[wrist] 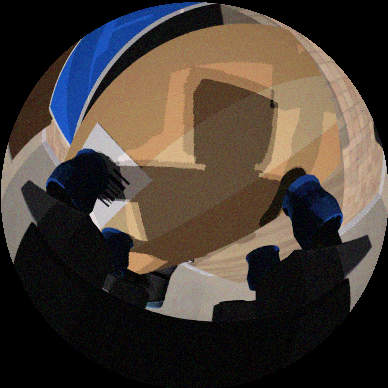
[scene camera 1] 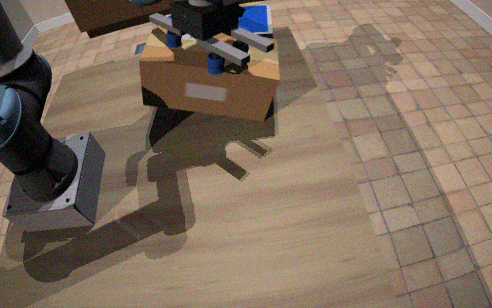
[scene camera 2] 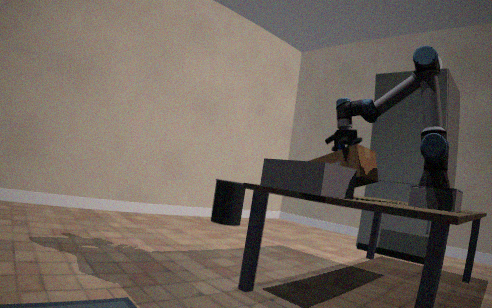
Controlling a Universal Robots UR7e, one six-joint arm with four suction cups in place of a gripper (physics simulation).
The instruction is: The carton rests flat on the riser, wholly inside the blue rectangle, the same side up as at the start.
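Frame: origin at the arm's base, x ahead, y left, z up, level; millimetres.
Seen in the pictures: hand at its tool point: (wrist: 195, 222) (scene camera 1: 206, 51); arm's base at its link origin: (scene camera 1: 51, 173) (scene camera 2: 433, 188).
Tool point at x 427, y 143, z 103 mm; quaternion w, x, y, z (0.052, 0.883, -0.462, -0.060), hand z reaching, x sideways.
Observation:
Offsets run from my tool point to a thing's top centre. Level surfaces: height alone.
The brown carton (scene camera 1: 245, 100) (scene camera 2: 367, 162) (wrist: 240, 45) hangs tilted under my gripper (scene camera 1: 207, 50) (scene camera 2: 345, 145) (wrist: 192, 222), with its shadow on the table below. A pale label is on its side in scene camera 1. In the wrist view some blue cups lie over the carton's top and the right ones reach past its edge; exact cup contact is hard to see. The grey riser {dx +42, dy +283, dz -77 mm} (scene camera 2: 292, 175) stands on the table next to the carton, partly in front of it in scene camera 2. The blue rectangle {dx +42, dy +283, dz -77 mm} (scene camera 1: 256, 19) (wrist: 95, 50) on its top shows beyond the carton, which partly hides it in scene camera 1.
The wooden table {dz -197 mm} (scene camera 1: 280, 225) carries my arm's grey base block (scene camera 1: 85, 170). A black bin (scene camera 2: 227, 202) stands past the table's end. A tall grey cabinet (scene camera 2: 400, 110) stands behind the arm, and a dark brown piece of furniture (scene camera 1: 110, 15) is beyond the table.

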